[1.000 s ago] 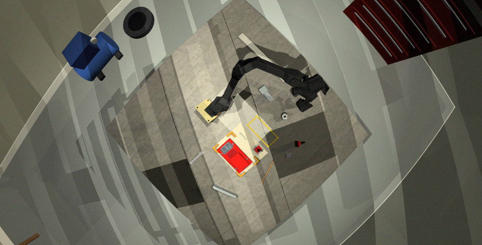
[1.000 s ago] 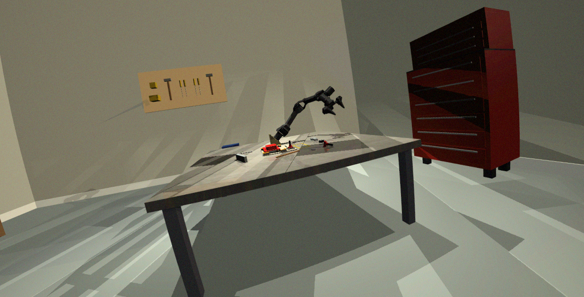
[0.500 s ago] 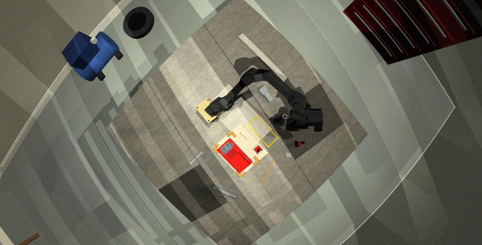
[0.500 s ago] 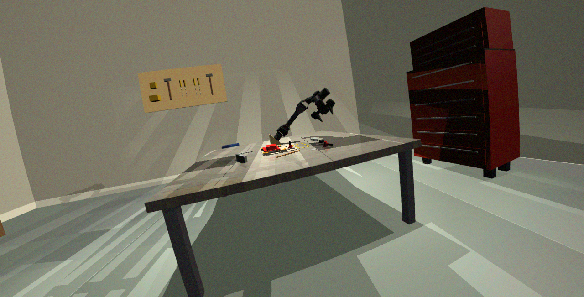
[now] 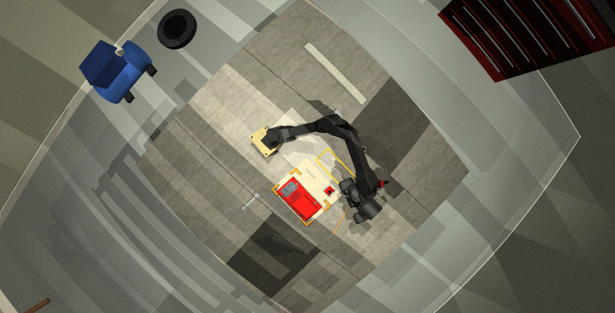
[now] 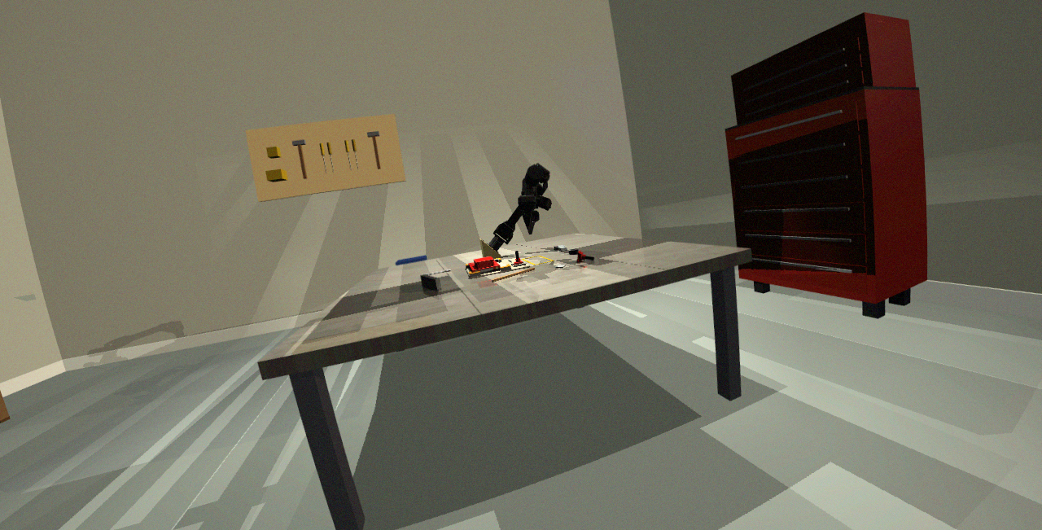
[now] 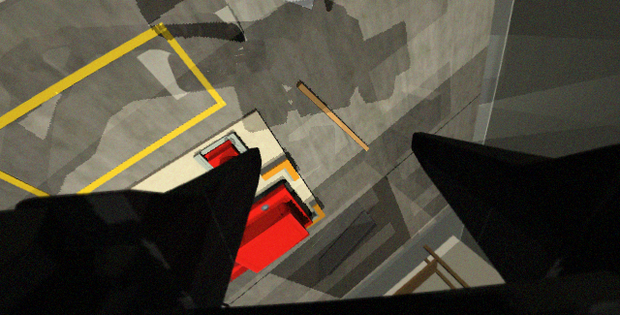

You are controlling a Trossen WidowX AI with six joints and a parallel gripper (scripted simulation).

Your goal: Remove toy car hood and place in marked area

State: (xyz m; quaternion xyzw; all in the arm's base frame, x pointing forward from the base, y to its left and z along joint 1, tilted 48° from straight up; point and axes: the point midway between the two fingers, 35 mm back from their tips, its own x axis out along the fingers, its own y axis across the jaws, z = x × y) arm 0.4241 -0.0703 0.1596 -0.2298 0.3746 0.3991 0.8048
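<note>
The hood lies 120 mm behind my gripper tip, 160 mm to the right of it and 100 mm below it. The rest, counted from my gripper tip: wheel: 110 mm behind, 220 mm to the left, 130 mm below.
</note>
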